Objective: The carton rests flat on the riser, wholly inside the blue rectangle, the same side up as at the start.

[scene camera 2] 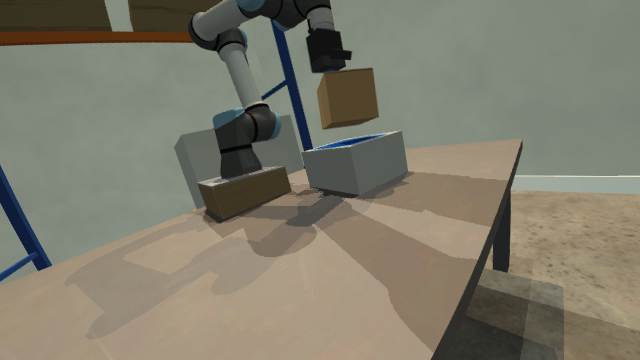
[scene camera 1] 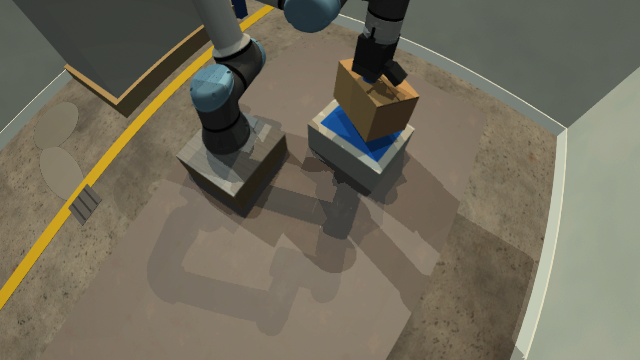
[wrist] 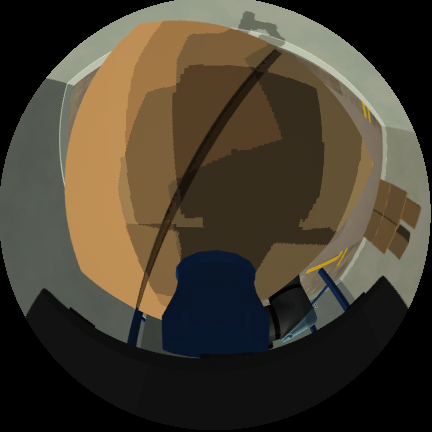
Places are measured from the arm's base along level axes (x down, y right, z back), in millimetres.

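Pixels of known places: end effector, tool point: (scene camera 1: 367, 82) (wrist: 217, 263); arm's base, origin of the base link: (scene camera 2: 242, 173) (scene camera 1: 226, 134).
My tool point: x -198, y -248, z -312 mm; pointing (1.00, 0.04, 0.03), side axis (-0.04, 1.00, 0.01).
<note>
Ahead of a thing's pixels: the offset from my tool point to its top centre. Level surfaces: height alone.
The brown carton @(dx -20, dy -19, dz -16 mm) (scene camera 1: 353, 102) (scene camera 2: 350, 97) (wrist: 100, 175) hangs under my suction gripper (scene camera 1: 368, 80) (scene camera 2: 331, 70) (wrist: 216, 300), whose blue cup is on its top face, off centre. A dark seam crosses that face. The carton is held above the grey riser @(dx +173, dy +0, dz -14 mm) (scene camera 1: 327, 154) (scene camera 2: 330, 171), with a gap beneath it in scene camera 2. It looks slightly tilted and is turned relative to the riser's edges. The blue rectangle @(dx +173, dy +0, dz -14 mm) (scene camera 1: 336, 120) (scene camera 2: 350, 142) on the riser's top shows to the left and front of the carton in scene camera 1; the carton hides part of it.
The arm's base stands on a wooden block (scene camera 1: 235, 185) (scene camera 2: 250, 194) left of the riser, on the same table @(dx +293 mm) (scene camera 1: 360, 320) (scene camera 2: 280, 310). A grey box-like panel stands behind the base in scene camera 2. A blue rack post (scene camera 2: 292, 87) rises behind the arm. Stacked boxes (wrist: 387, 215) show at the right of the wrist view.
</note>
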